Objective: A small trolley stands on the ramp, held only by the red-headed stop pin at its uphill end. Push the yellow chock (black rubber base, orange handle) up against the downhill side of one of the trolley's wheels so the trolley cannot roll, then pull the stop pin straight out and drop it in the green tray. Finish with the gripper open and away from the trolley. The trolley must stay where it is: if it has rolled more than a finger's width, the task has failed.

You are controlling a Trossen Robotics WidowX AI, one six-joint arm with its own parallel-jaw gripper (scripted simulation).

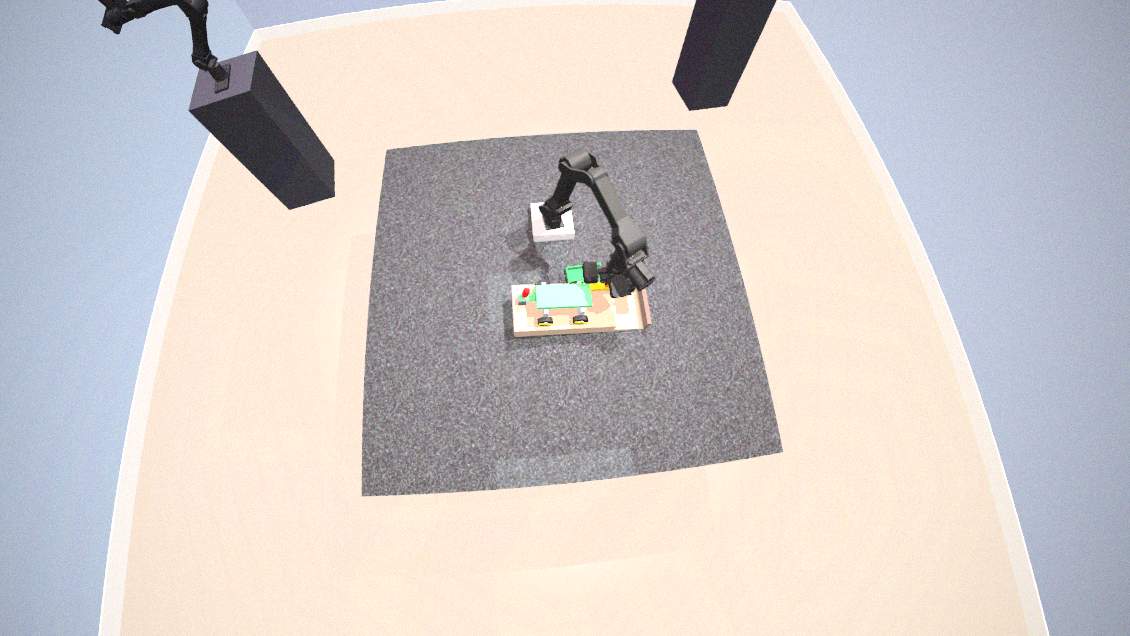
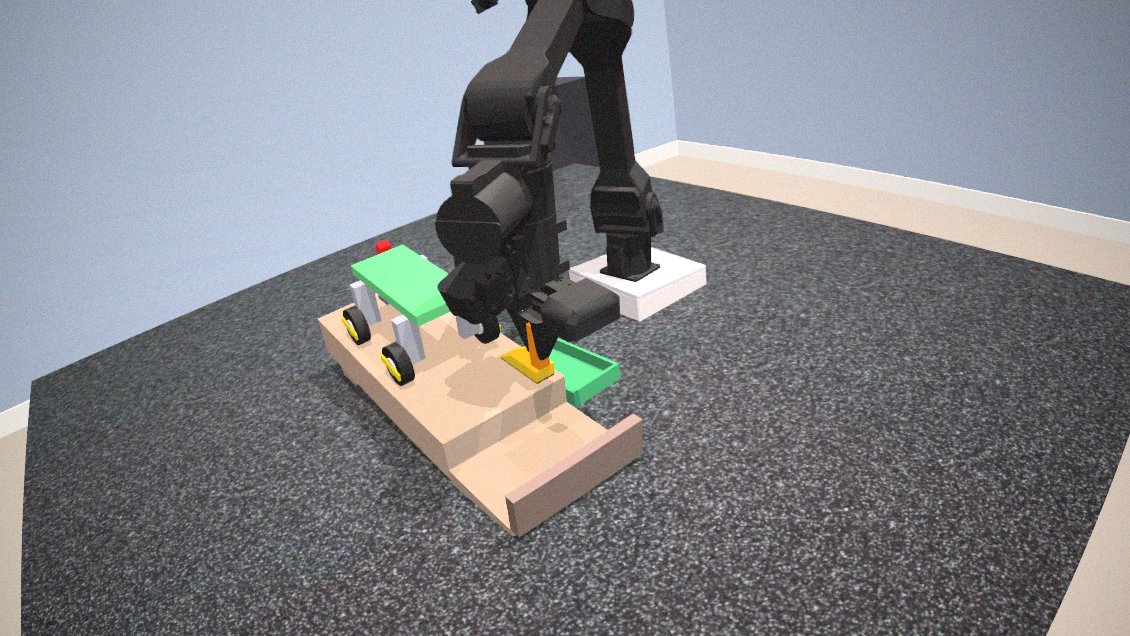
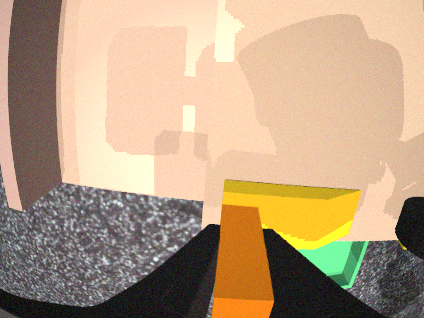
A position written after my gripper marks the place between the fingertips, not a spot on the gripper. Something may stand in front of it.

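Observation:
My gripper [image 2: 538, 354] is visible also in image 1, as the gripper [image 1: 608, 283], and in image 3, as the gripper [image 3: 239, 237]. It carries a yellow chock [image 2: 527, 363]; image 3 shows the chock [image 3: 307, 217] too. I see a green tray [image 2: 576, 372] and a green-topped trolley [image 2: 407, 281], with the trolley [image 1: 555, 296] showing in image 1 as well.

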